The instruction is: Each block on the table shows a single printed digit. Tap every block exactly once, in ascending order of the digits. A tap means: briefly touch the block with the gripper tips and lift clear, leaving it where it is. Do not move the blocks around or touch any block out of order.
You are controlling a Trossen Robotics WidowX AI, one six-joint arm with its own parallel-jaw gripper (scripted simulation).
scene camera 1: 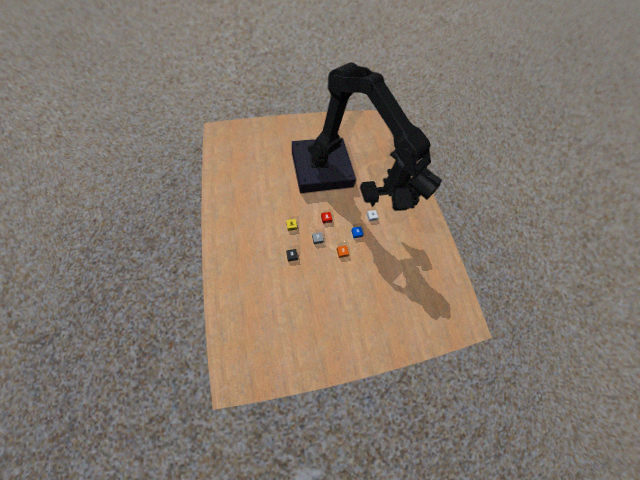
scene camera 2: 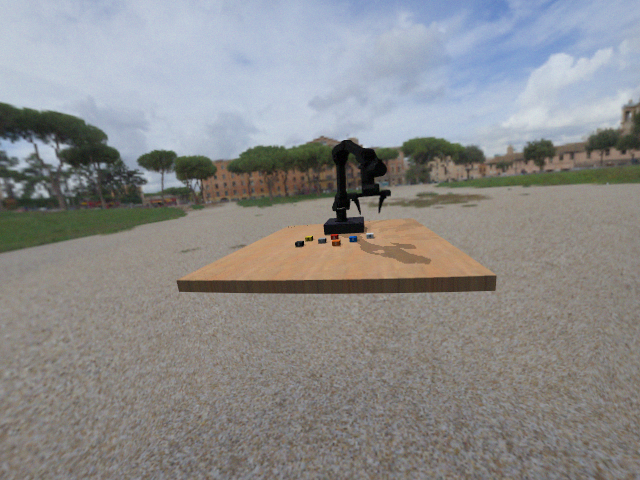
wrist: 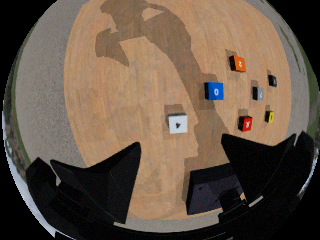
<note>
The gripper [scene camera 1: 383, 204] is open and holds nothing.
The gripper is seen too in the wrist view [wrist: 183, 143].
</note>
